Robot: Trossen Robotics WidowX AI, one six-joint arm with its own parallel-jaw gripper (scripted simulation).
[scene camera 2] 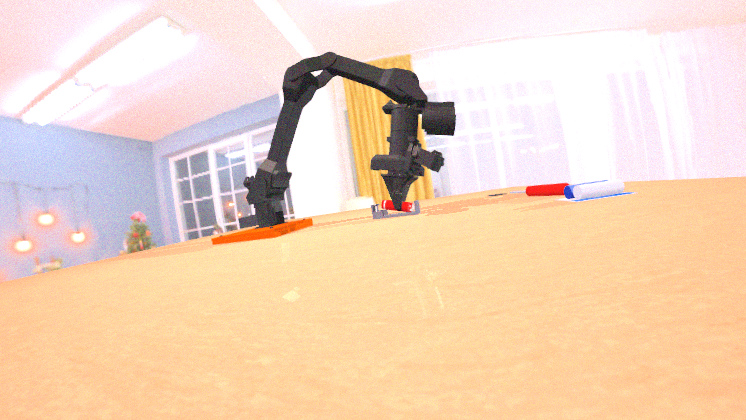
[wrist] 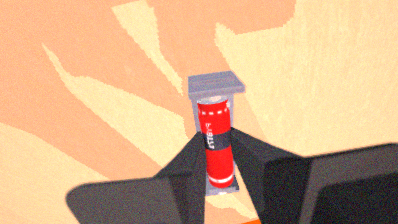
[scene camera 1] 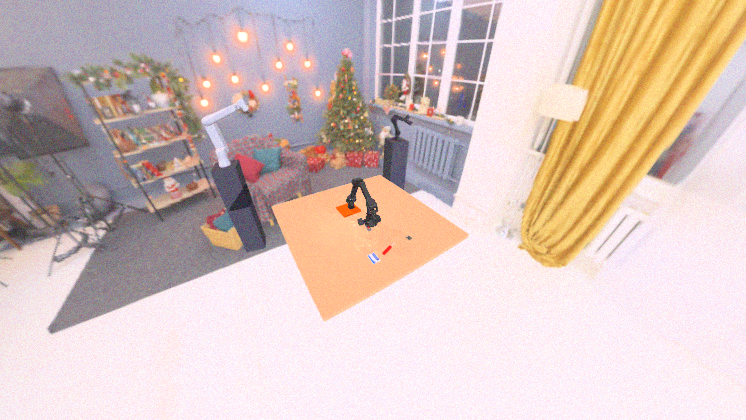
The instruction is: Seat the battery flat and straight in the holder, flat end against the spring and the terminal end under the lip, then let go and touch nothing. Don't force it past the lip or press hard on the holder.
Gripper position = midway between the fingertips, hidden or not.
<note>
In view: my gripper (scene camera 2: 398,208) and a battery (wrist: 214,116).
My gripper shows as well in the wrist view (wrist: 215,134).
</note>
